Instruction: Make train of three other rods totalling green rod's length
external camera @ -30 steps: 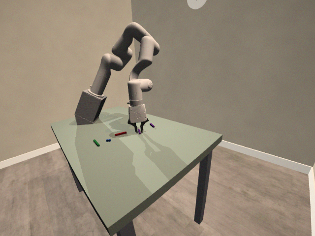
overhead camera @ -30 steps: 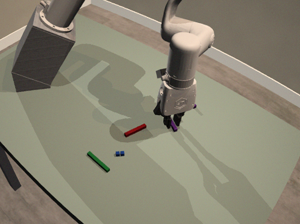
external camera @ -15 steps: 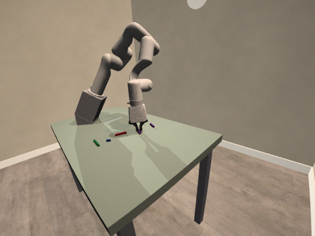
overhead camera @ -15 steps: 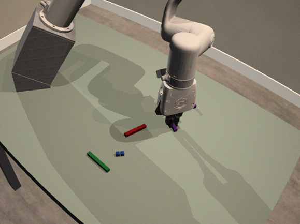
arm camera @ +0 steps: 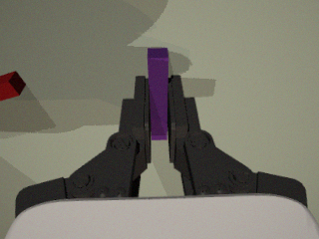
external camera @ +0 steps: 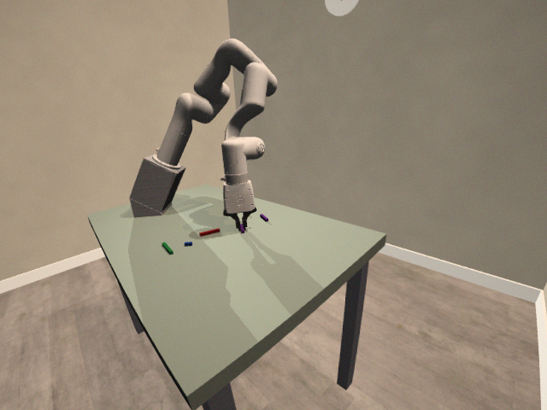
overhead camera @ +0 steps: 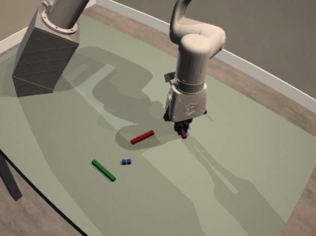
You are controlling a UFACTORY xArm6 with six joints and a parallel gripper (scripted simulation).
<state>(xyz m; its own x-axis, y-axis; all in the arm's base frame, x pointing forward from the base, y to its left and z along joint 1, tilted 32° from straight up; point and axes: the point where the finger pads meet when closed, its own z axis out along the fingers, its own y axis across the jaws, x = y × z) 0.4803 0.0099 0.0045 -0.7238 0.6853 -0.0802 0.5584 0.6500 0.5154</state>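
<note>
My hand is 8 cm to the left of the red rod, 7 cm past it and 2 cm above it. The rest, counted from my hand: purple rod (2 cm below); then green rod (24 cm to the right, 9 cm behind, 2 cm below); then magenta rod (12 cm to the left, 8 cm behind, 2 cm below).
</note>
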